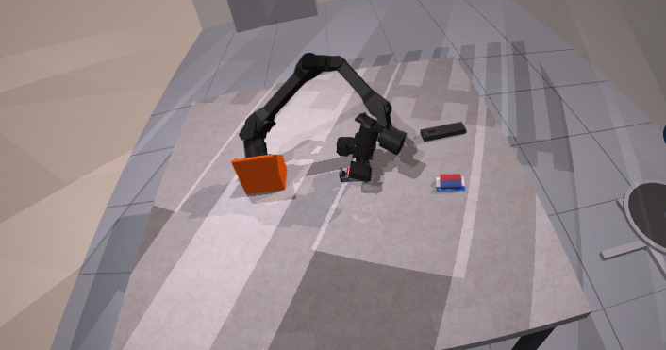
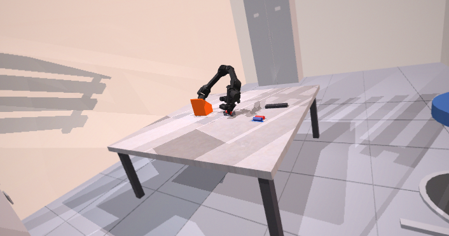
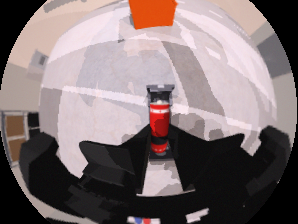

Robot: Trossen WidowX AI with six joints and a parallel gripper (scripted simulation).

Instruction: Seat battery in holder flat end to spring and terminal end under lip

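The battery lies 1 cm above my gripper tip. The rest, counted from my gripper tip: black remote-like bar: 32 cm ahead, 17 cm to the left.
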